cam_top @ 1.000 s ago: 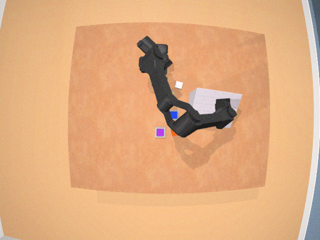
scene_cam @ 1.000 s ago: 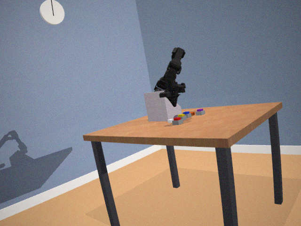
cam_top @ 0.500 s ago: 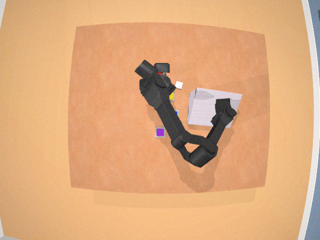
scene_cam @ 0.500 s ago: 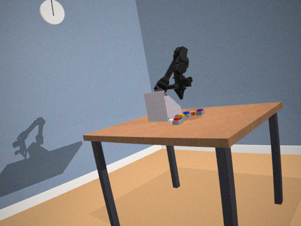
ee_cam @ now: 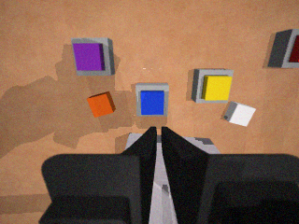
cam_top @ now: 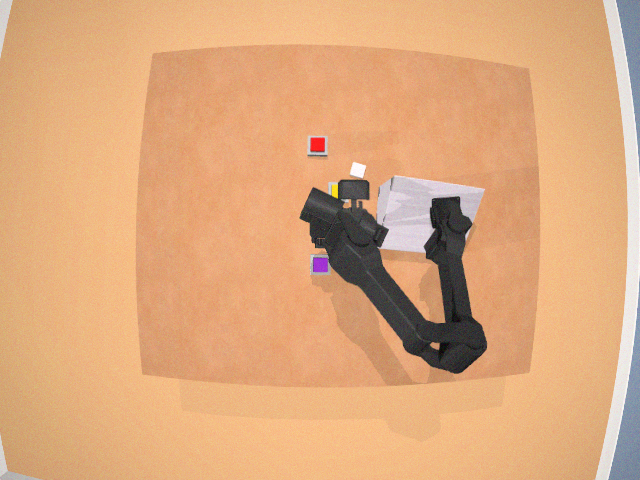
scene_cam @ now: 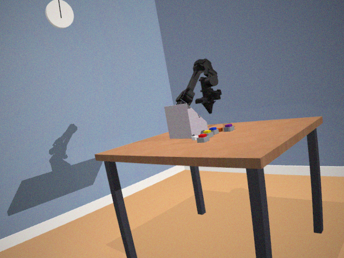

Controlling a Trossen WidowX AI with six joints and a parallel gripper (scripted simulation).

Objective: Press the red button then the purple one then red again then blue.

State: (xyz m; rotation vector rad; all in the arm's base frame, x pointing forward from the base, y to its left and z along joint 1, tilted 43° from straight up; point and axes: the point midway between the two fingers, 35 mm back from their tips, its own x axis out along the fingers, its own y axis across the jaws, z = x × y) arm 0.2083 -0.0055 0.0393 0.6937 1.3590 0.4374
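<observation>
Now: the blue button 9 cm below my gripper tip. From my gripper tip the other things lie so: small orange block: 12 cm below, 8 cm to the left; then purple button: 9 cm below, 8 cm to the left, 7 cm ahead; then yellow button: 9 cm to the right, 9 cm below, 1 cm ahead.
</observation>
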